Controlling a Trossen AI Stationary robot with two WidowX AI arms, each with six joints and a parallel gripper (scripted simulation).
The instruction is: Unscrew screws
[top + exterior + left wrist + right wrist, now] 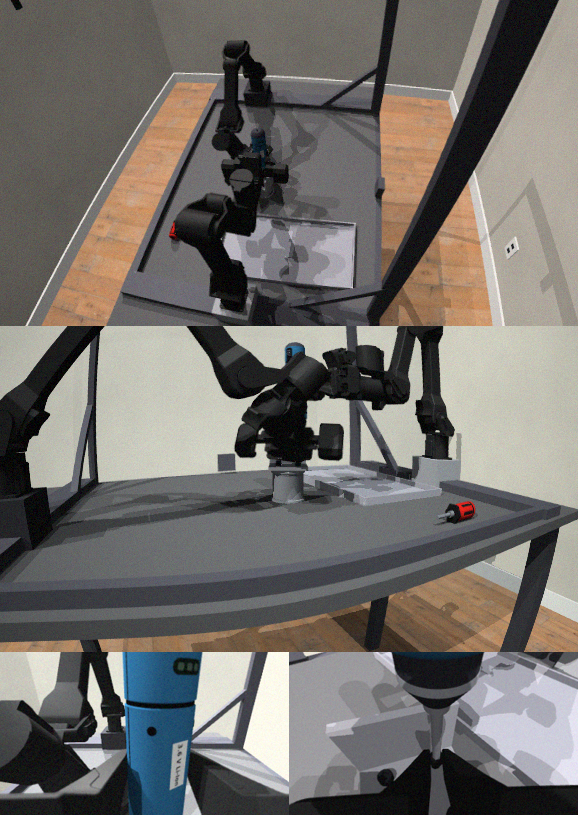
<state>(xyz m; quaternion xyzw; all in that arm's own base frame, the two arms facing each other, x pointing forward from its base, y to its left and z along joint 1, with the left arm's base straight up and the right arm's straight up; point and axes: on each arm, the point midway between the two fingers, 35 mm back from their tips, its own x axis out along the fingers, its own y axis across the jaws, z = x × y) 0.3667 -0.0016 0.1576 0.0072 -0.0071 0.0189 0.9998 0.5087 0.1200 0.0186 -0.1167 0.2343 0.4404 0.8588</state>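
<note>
The bracket is 1 cm behind my right hand, 1 cm to the right of it and 2 cm below it. From my right hand the other things lie so: joint module (1 cm behind, 1 cm to the right, 6 cm below); screwdriver bit (2 cm behind, 2 cm to the left); shallow pale tray (9 cm behind, 22 cm to the left, 8 cm below).
</note>
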